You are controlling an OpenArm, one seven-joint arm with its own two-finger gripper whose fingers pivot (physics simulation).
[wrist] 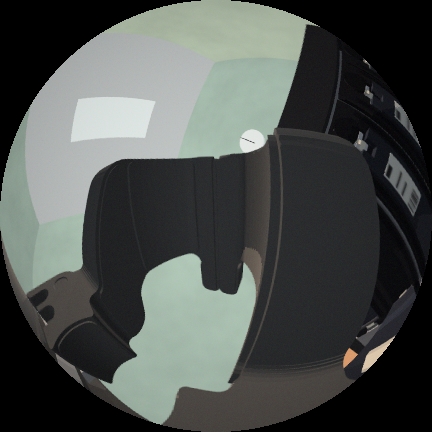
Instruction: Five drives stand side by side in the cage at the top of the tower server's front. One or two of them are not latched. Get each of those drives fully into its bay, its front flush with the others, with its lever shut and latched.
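Note:
The tower server (311, 75) stands at the right of the wrist view, its black side panel toward me and its front running down the right edge. Part of the drive cage shows there. One drive shows a barcode label (402, 183) and a small metal catch (361, 143); another drive beyond it shows a label (404, 116) and a catch (369, 92). The other drives are cut off by the view's edge or hidden behind my gripper's body, and I cannot tell which levers are latched. My gripper (226, 226) is shut and empty, its fingertips apart from the server, which lies to their right.
A pale green wall and a grey panel (125, 65) with a bright rectangle lie behind. A white disc (251, 140) with a dark line shows above the fingers. At the lower right edge are an orange patch (350, 358) and a dark part with a beige area, partly hidden by my gripper.

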